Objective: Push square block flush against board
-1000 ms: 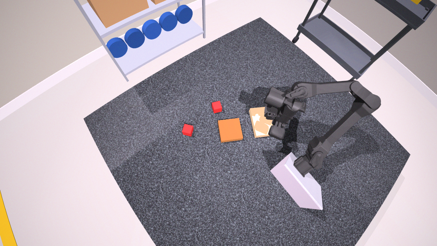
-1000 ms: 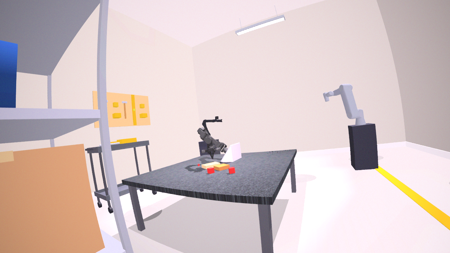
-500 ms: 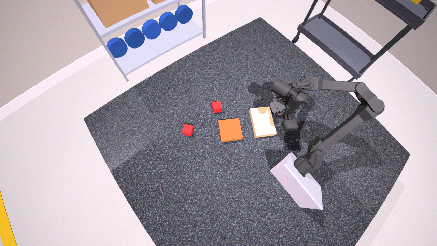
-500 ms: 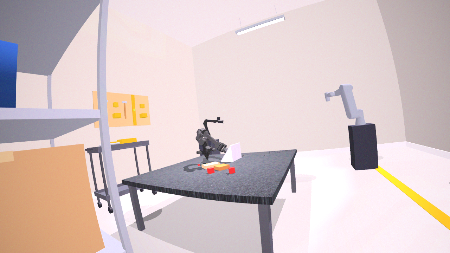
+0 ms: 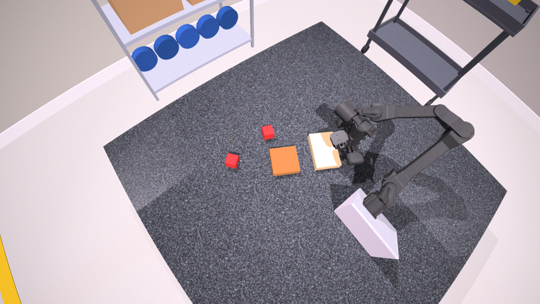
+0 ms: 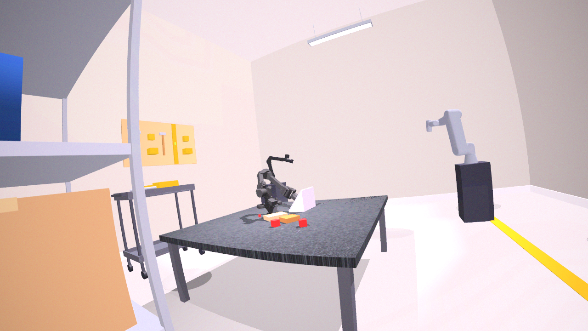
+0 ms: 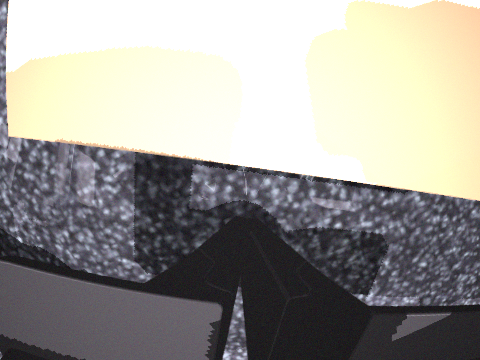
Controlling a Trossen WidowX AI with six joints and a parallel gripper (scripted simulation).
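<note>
The tan board lies 40 mm ahead of my gripper tip, 70 mm to the left of it and 10 mm above it. Also, from my gripper tip: orange square block 100 mm ahead, 220 mm to the left, 10 mm above; then tiny red cube 110 mm to the right.
</note>
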